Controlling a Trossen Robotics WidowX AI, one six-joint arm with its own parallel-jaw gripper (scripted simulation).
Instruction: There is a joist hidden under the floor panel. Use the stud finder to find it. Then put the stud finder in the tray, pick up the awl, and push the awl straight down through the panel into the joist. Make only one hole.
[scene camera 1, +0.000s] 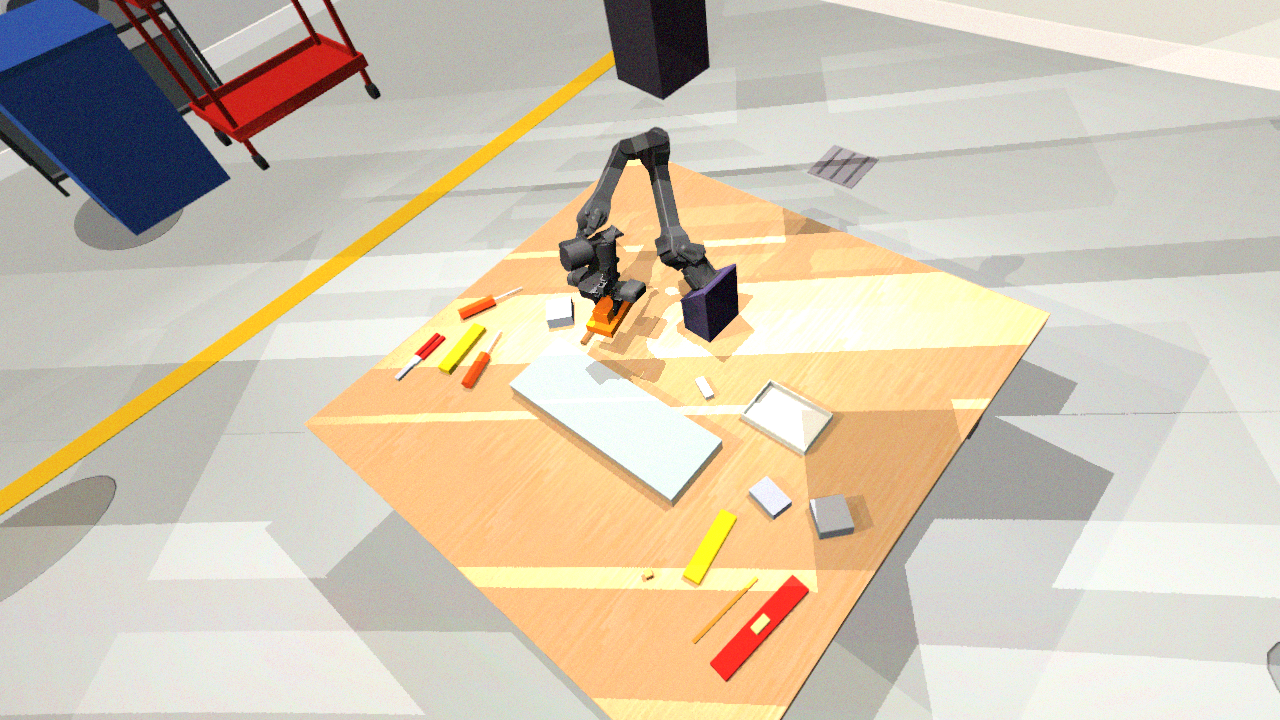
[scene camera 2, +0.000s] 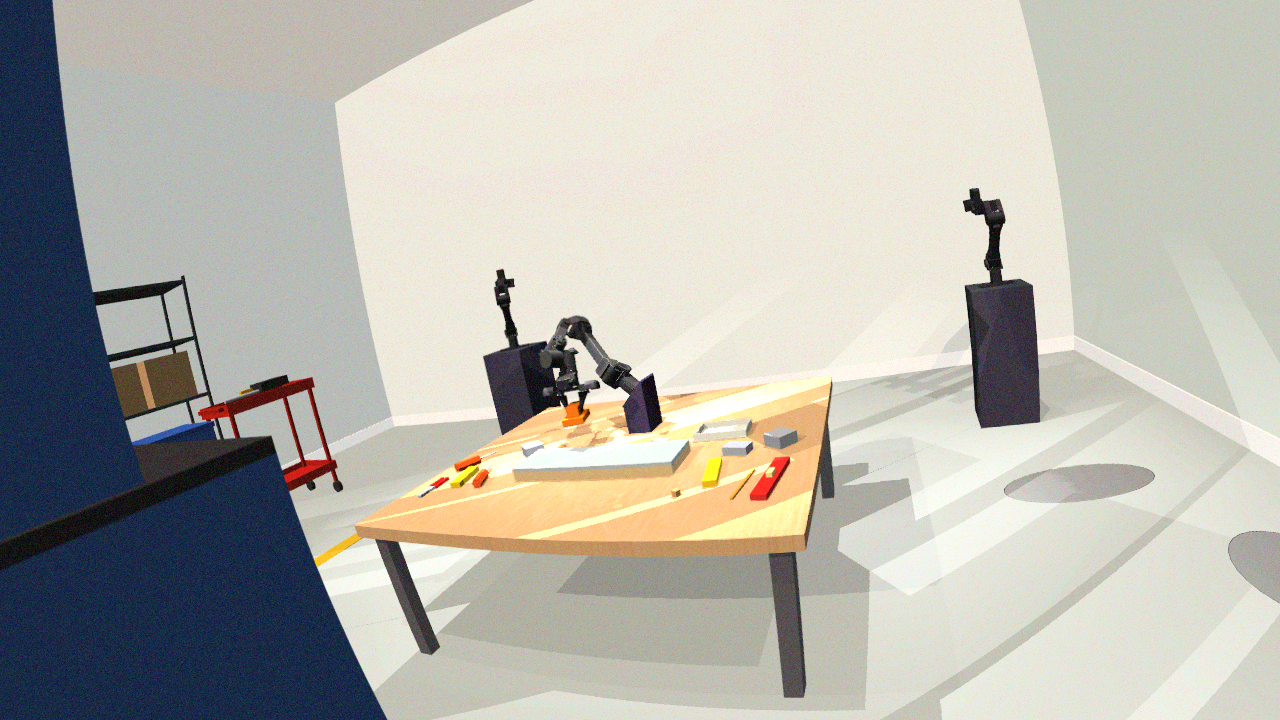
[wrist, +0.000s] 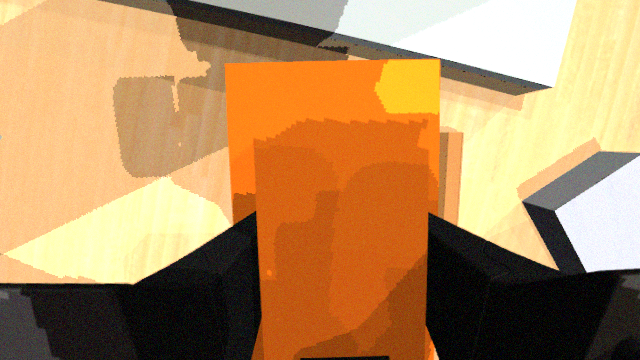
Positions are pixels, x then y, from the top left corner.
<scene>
my gripper: scene camera 1 607, 312; scene camera 2; wrist
red level: scene camera 1; scene camera 2; not seen in the wrist view (out of frame)
same spot on my gripper: (wrist: 211, 296) = (scene camera 2: 578, 398)
same spot on red level: (scene camera 1: 792, 592) = (scene camera 2: 780, 461)
</scene>
